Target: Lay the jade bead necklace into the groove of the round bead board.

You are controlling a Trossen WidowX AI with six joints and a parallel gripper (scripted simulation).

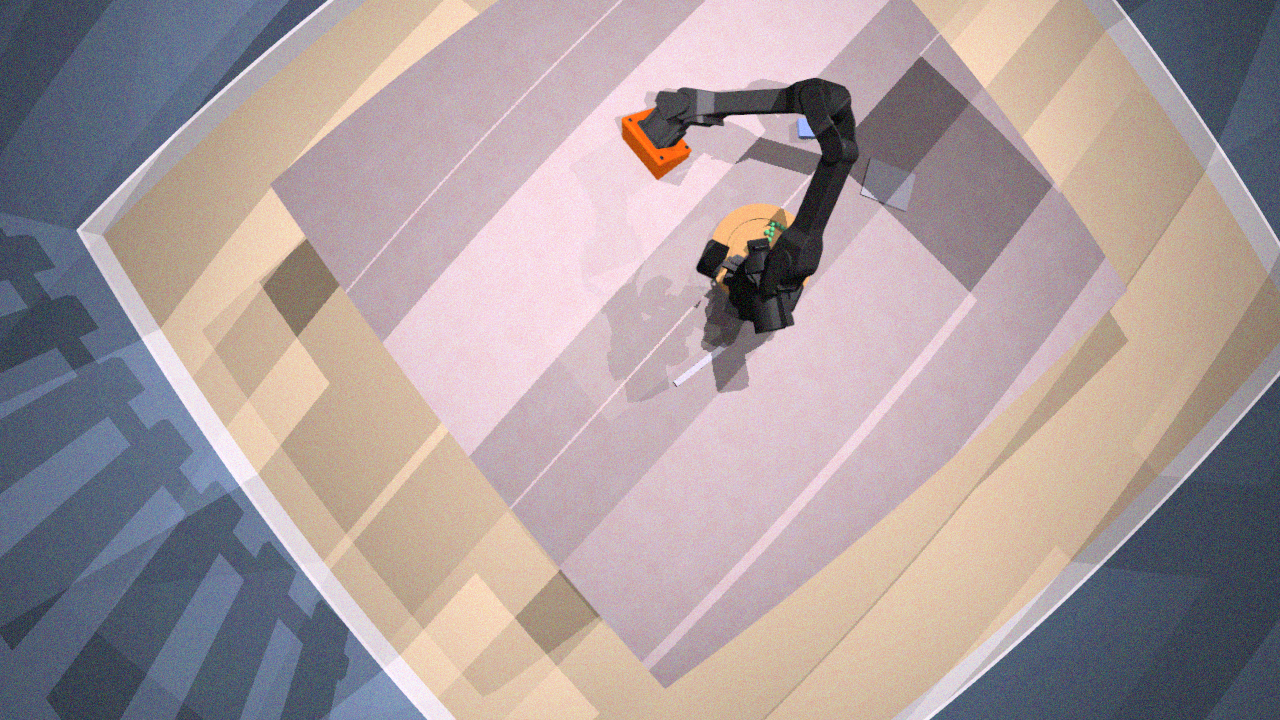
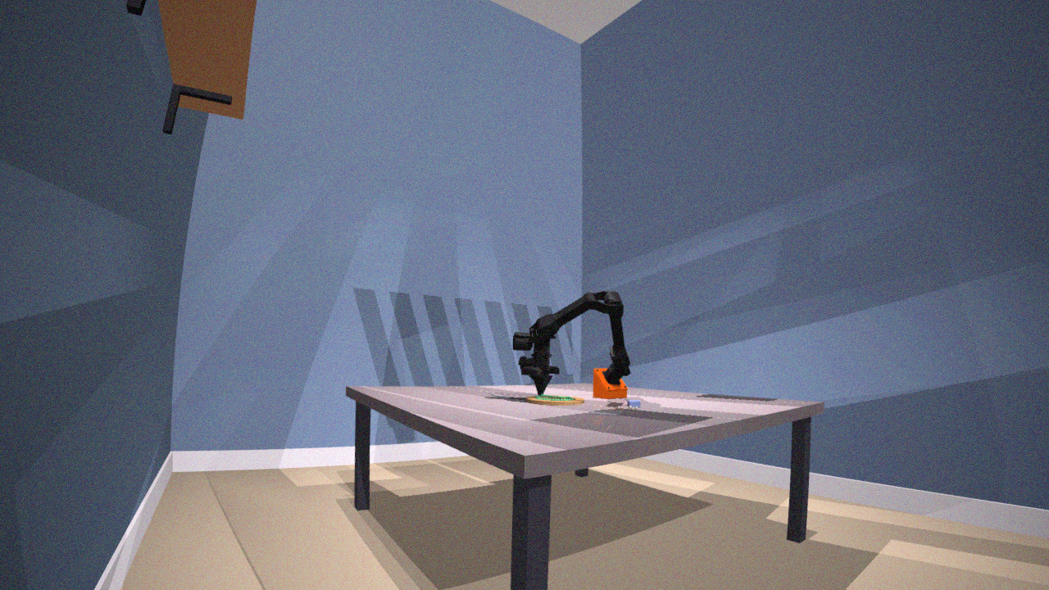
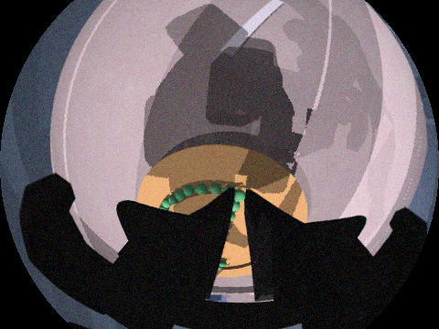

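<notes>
Right now my gripper tip is 60 mm to the right of the round tan bead board, 20 mm past it and 10 mm above it. From my gripper tip the other things lie so: white strip 150 mm to the right, 80 mm ahead, 20 mm below; pale square sheet 360 mm to the left, 20 mm below; blue cube 290 mm to the left, 180 mm behind, 10 mm below.
</notes>
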